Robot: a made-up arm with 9 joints. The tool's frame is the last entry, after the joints.
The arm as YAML. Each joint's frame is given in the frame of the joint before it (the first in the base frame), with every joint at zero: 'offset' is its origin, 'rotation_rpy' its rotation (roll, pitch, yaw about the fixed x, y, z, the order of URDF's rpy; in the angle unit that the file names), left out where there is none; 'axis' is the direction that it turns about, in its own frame. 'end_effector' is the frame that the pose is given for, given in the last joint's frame.
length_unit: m
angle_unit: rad
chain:
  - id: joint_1
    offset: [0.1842, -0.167, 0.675]
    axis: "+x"
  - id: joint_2
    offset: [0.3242, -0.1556, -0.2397]
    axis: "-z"
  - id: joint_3
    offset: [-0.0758, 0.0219, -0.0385]
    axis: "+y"
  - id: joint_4
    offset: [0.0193, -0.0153, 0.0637]
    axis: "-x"
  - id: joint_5
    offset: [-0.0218, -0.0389, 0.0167]
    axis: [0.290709, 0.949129, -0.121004]
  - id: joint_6
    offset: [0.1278, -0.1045, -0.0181]
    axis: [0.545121, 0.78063, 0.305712]
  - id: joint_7
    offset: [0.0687, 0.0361, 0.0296]
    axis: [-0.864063, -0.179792, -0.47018]
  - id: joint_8
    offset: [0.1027, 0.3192, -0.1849]
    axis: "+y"
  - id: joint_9
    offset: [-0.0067, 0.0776, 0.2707]
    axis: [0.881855, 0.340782, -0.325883]
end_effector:
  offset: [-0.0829, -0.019, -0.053]
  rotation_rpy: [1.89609, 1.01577, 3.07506]
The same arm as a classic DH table. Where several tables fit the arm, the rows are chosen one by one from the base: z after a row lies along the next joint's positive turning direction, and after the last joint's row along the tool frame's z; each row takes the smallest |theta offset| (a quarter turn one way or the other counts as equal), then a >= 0, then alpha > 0; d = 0 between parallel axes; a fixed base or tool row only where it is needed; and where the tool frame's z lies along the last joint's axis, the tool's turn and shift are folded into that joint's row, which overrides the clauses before.
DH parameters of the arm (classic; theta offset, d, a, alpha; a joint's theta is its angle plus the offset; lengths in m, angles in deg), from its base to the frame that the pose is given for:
base (fixed): -90 0.675 0.167 -90
joint_1: 0 0.5084 0.1556 -90
joint_2: 90 0.2782 0.0758 -90
joint_3: 90 0.0066 0.0637 90
joint_4: 7.27 -0.0099 0.0116 -106.9
joint_5: -52.57 -0.2173 -0.1394 -30.41
joint_6: 30.4 0.1669 -0.0071 139.03
joint_7: 0.7 -0.0563 -0.2115 -100.36
joint_8: 48.83 0.4328 0.2516 -70.08
joint_9: -3.24 -0.1749 -0.0782 48.28
tool (fixed): -166.46 0.0091 0 0

